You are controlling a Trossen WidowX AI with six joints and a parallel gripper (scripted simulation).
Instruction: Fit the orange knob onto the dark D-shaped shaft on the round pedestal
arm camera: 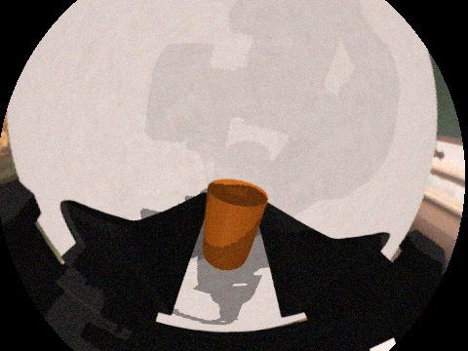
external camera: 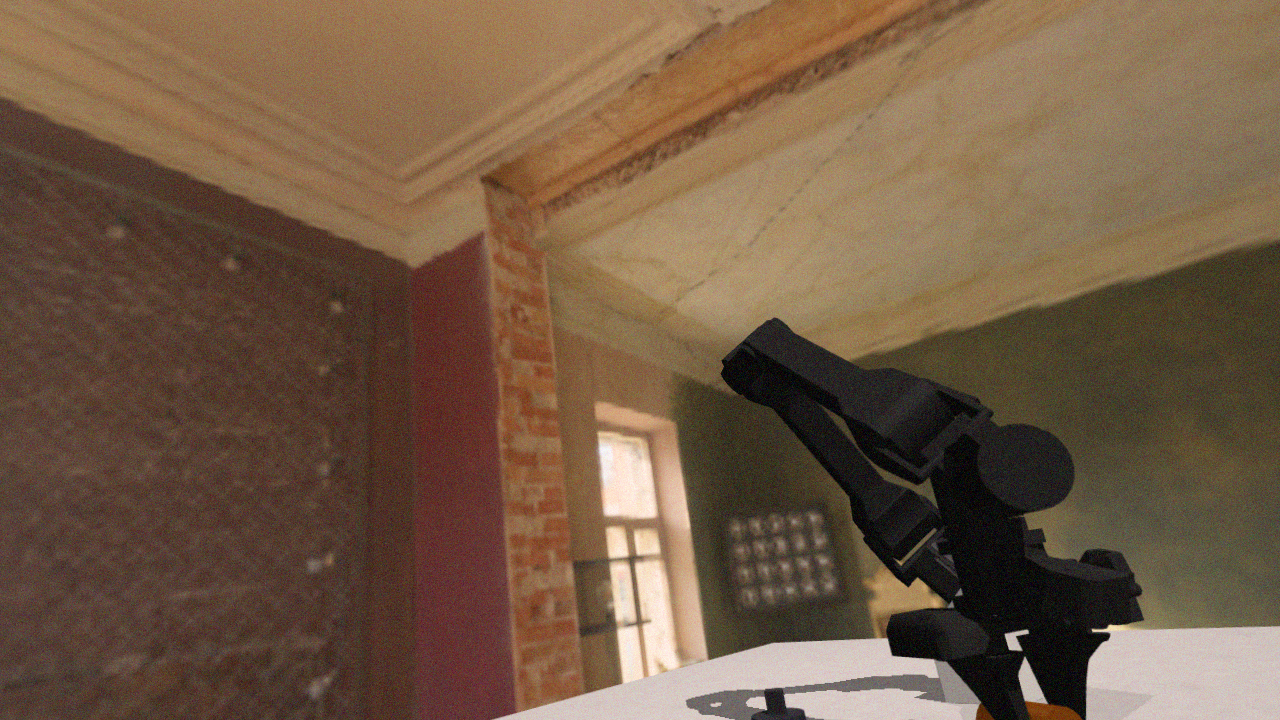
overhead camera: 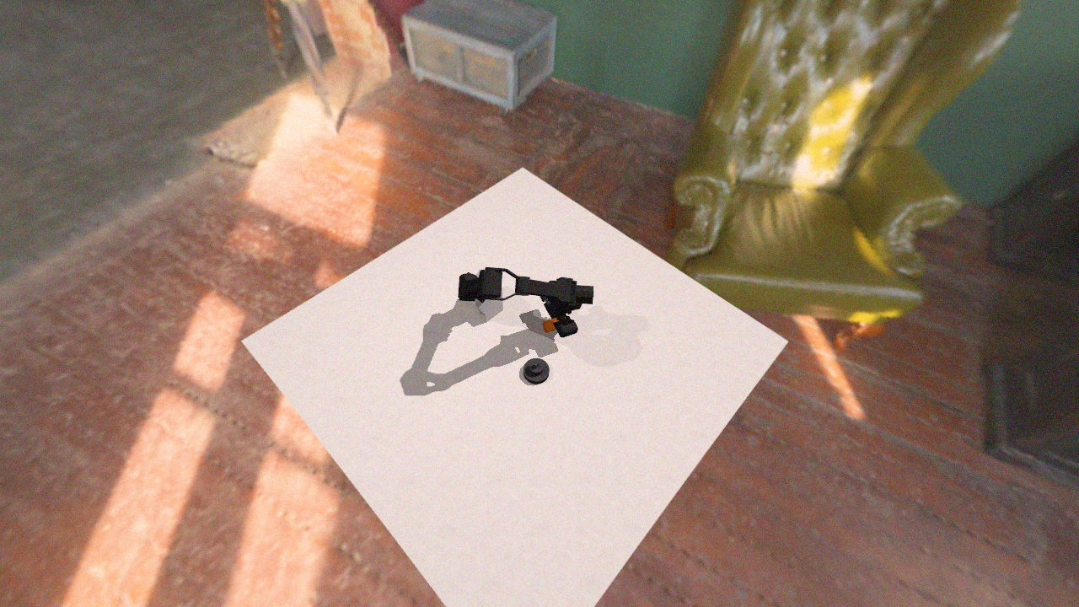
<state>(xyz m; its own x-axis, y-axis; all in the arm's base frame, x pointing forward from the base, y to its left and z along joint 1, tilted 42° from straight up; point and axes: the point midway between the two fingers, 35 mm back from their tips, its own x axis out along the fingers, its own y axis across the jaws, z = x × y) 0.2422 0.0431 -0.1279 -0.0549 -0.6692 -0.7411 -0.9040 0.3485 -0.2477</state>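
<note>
The D-shaped shaft lies 7 cm ahead of my gripper tip, 18 cm to the right of it and 2 cm above it. Also, from my gripper tip: orange knob (1 cm behind, 1 cm to the right, 1 cm above).
</note>
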